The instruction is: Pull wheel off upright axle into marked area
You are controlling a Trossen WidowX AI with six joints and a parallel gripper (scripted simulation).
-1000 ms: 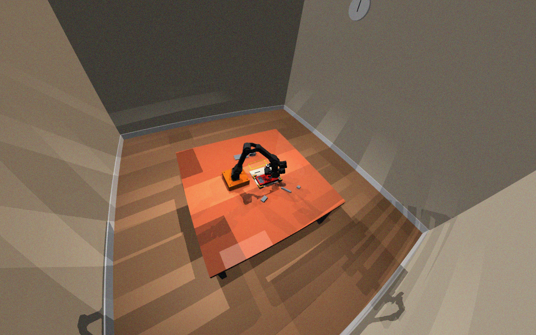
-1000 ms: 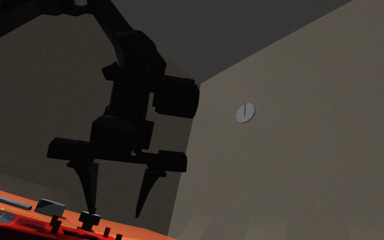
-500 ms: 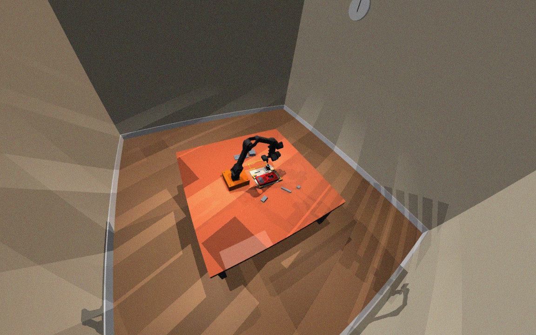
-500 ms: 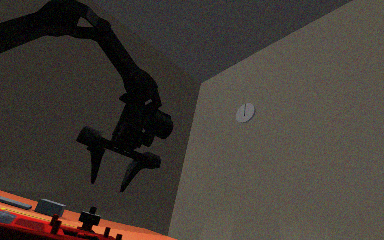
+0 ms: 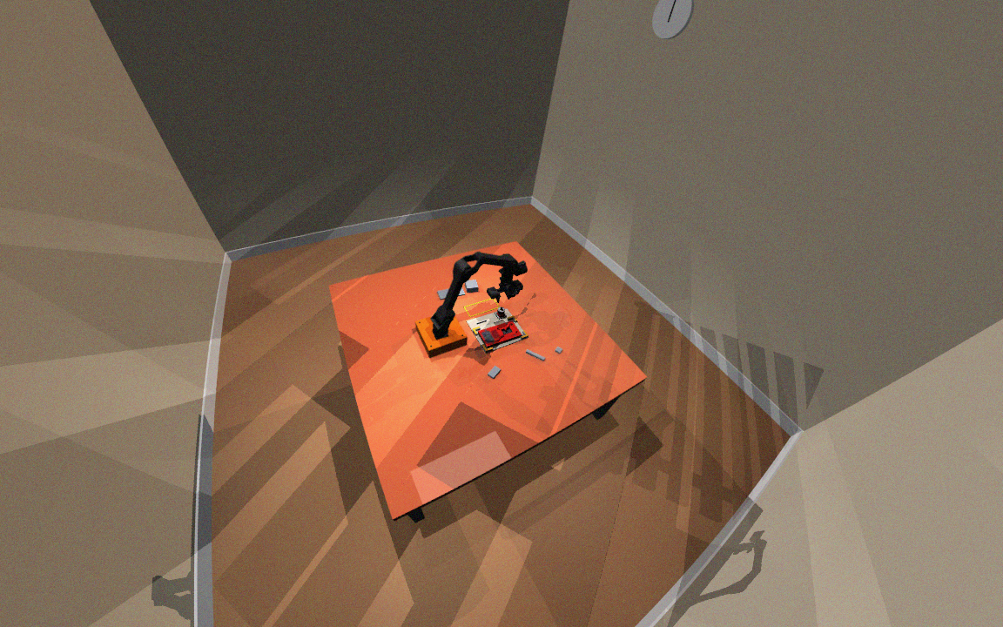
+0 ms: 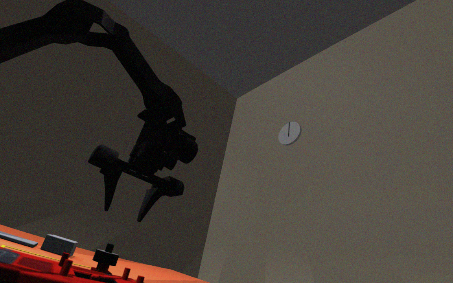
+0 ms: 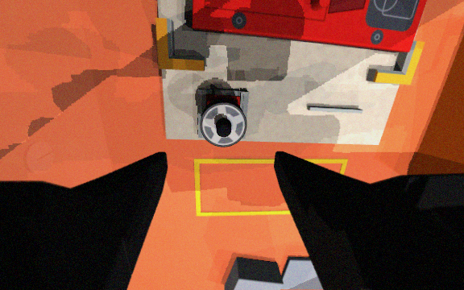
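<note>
Right now my gripper tip is 60 mm past the grey plate, 100 mm to the left of it and 100 mm above it. The rest, counted from my gripper tip: grey bar (40 mm ahead, 310 mm to the right, 100 mm below).
</note>
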